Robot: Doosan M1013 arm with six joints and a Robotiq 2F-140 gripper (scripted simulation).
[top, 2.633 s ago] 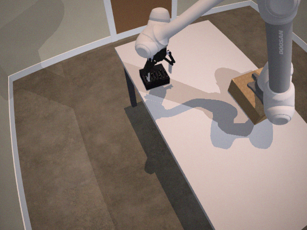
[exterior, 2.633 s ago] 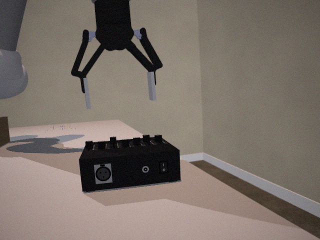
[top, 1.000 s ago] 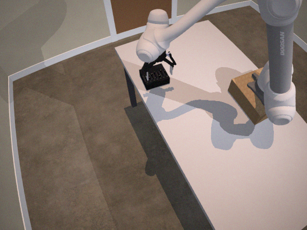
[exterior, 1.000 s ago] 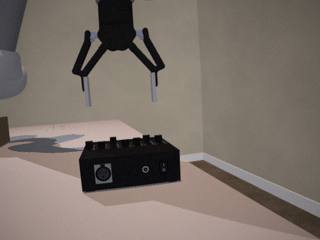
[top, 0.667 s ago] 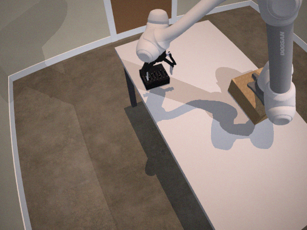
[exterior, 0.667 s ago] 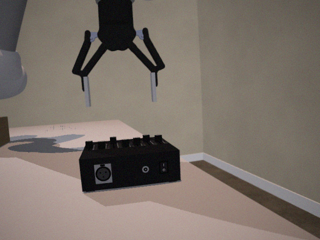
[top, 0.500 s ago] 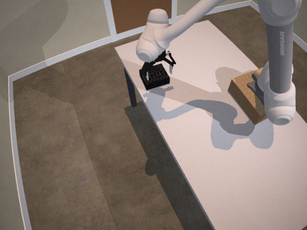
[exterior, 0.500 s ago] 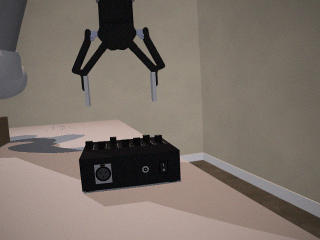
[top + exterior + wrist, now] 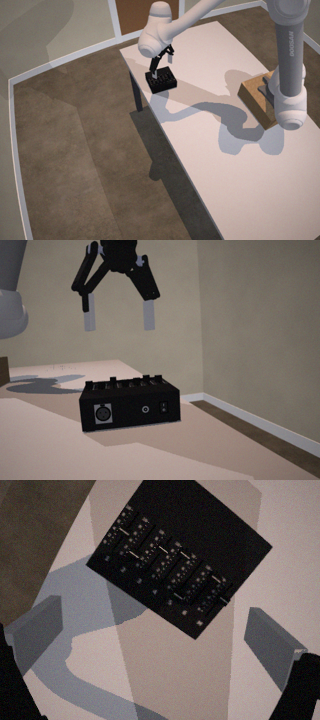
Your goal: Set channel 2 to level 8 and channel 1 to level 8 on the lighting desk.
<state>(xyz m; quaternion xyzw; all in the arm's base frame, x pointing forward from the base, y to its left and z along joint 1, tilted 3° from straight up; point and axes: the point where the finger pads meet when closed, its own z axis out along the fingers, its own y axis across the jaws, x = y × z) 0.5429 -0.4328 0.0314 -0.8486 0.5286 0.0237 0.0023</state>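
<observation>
Now: the channel 1 fader cap 6 cm ahead of my hand, 4 cm to the right of it and 10 cm below it. The rest, counted from my hand: channel 5 fader cap (3 cm behind, 10 cm below); channel 2 fader cap (4 cm ahead, 2 cm to the right, 10 cm below).
</observation>
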